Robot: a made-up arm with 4 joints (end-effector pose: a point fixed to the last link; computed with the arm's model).
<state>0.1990 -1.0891 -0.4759 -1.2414</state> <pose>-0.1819 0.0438 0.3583 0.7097 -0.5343 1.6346</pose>
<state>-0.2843 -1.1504 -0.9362 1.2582</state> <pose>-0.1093 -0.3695 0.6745 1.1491 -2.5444 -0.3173</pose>
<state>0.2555 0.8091 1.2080 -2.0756</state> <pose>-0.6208 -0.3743 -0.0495 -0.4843 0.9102 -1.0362</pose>
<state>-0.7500 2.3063 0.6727 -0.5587</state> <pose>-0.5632 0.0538 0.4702 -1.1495 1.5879 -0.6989</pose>
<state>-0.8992 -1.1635 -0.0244 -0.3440</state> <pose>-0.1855 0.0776 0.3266 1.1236 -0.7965 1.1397</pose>
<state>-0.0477 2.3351 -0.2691 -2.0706</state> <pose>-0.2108 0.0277 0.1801 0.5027 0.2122 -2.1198</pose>
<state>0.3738 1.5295 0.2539 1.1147</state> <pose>-0.1124 0.0252 0.3264 -1.6777 -1.0047 0.5379</pose>
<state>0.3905 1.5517 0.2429 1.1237</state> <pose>-0.1093 0.0259 0.3324 -1.6963 -1.0059 0.5116</pose>
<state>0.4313 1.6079 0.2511 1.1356</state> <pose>-0.1040 0.0254 0.3319 -1.7190 -0.9774 0.4648</pose>
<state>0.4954 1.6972 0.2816 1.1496</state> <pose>-0.0964 0.0241 0.3241 -1.7358 -0.9185 0.3986</pose>
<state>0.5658 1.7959 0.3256 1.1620</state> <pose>-0.0882 0.0234 0.3117 -1.7349 -0.8486 0.3292</pose>
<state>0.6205 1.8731 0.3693 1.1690</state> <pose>-0.0819 0.0242 0.2987 -1.7179 -0.7910 0.2790</pose>
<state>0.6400 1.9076 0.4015 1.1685</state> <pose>-0.0802 0.0254 0.2872 -1.6968 -0.7549 0.2667</pose>
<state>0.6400 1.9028 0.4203 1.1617</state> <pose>-0.0819 0.0260 0.2789 -1.6826 -0.7466 0.2772</pose>
